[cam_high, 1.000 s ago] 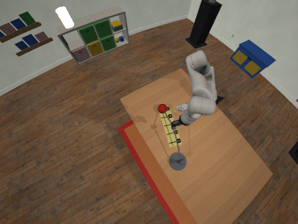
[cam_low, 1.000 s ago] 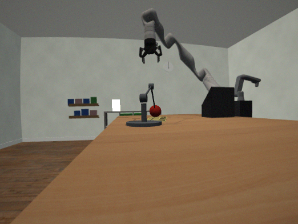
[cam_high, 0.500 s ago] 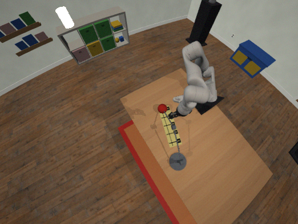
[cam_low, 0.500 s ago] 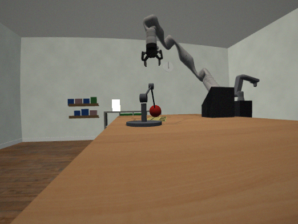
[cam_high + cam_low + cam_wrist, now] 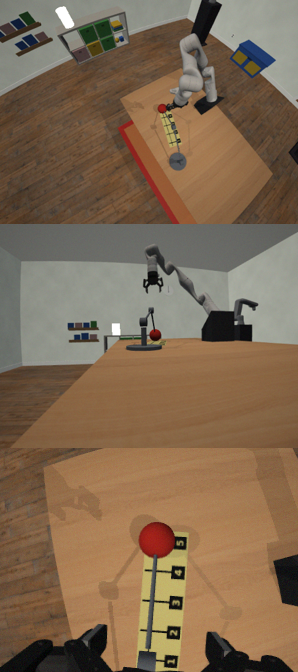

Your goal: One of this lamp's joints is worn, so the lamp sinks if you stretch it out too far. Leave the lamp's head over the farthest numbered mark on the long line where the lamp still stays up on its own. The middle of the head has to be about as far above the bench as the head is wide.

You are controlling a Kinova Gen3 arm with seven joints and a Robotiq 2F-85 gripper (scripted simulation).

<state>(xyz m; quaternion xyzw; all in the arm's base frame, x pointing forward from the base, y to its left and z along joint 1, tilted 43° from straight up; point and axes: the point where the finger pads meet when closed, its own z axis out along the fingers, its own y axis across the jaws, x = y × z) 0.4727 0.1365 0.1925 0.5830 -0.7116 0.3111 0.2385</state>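
The yellow numbered strip lies 20 mm behind my hand, 30 mm to the left of it and 370 mm below it. The rest, counted from my hand: round grey base (90 mm ahead, 370 mm to the left, 340 mm below).
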